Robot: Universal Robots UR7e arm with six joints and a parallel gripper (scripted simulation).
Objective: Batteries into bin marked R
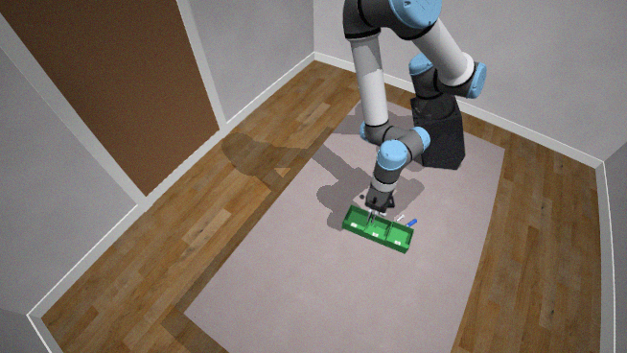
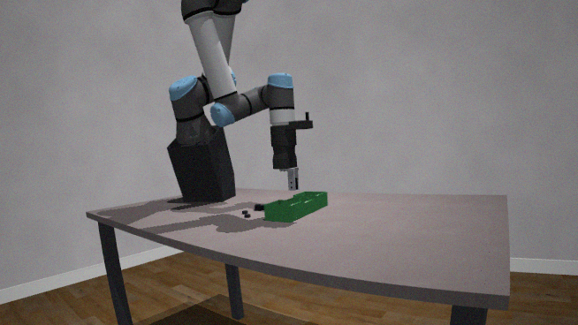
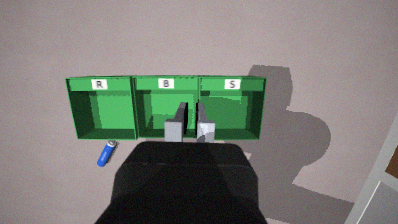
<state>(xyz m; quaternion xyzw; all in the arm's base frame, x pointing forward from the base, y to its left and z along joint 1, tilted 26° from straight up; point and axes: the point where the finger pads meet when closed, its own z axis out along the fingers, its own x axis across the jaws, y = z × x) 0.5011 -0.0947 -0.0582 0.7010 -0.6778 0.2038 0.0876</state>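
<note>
My hand is 10 mm past the green bin row, 30 mm to the right of it and 70 mm above it. The rest, counted from my hand: black 9 V battery 160 mm behind, 30 mm to the left, 90 mm below; then small white clip 90 mm behind, 30 mm to the left, 90 mm below; then white bolt 100 mm behind, 100 mm to the left, 90 mm below.
</note>
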